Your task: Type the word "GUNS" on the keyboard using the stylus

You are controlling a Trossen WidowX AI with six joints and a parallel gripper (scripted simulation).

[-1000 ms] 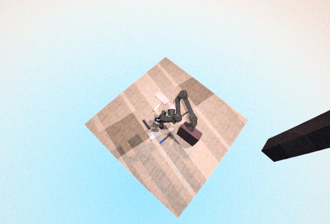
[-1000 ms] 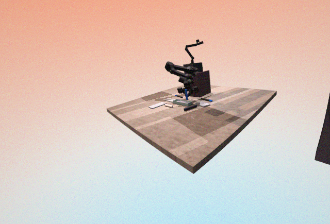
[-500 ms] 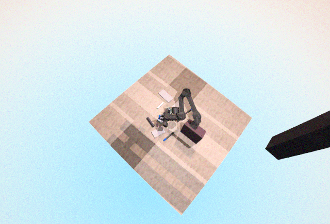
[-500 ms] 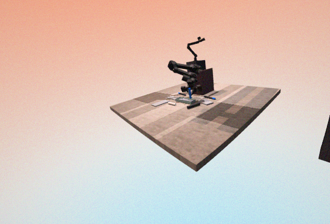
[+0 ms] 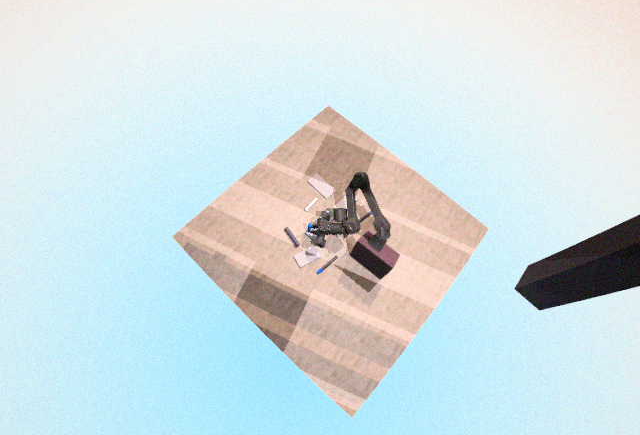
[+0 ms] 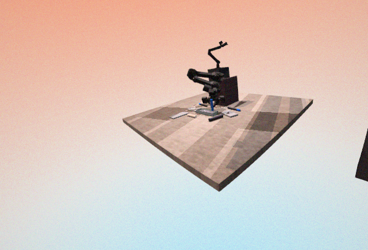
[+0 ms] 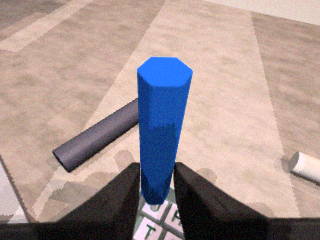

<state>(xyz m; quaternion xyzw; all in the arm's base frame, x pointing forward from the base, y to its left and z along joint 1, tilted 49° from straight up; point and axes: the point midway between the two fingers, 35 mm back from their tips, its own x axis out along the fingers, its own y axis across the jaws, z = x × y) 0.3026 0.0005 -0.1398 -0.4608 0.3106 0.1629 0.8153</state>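
My gripper tip is now 8 cm to the right of the dark cylinder, 6 cm above it and 5 cm short of it. The rest, counted from my gripper tip: blue stylus (1 cm below); cream cylinder (13 cm to the right, 11 cm ahead, 6 cm below).
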